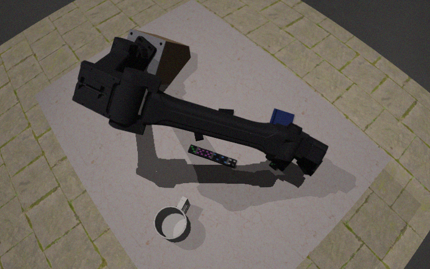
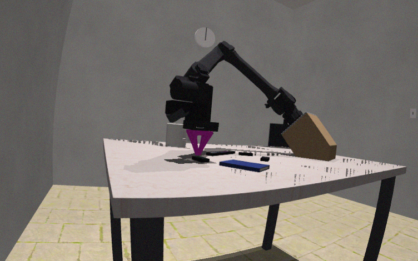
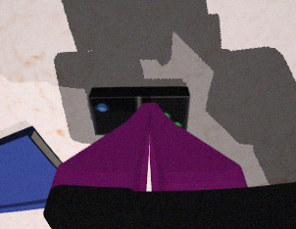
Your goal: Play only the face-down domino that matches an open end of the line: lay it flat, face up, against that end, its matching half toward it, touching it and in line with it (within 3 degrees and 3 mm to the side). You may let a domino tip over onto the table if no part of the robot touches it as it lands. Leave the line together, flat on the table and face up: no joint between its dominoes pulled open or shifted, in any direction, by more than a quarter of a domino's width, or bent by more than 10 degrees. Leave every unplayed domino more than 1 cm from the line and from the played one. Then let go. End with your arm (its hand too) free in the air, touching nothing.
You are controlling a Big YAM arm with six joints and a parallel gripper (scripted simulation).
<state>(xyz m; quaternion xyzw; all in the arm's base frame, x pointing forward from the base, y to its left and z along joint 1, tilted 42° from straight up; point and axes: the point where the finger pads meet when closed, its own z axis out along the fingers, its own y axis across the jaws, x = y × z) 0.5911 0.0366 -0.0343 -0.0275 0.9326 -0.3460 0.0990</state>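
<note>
Right now the domino is 10 mm behind my hand, 10 mm to the left of it and 20 mm below it. The rest, counted from my hand: blue book (80 mm behind, 120 mm to the left, 20 mm below); mug (110 mm behind, 360 mm to the right, 20 mm above).
</note>
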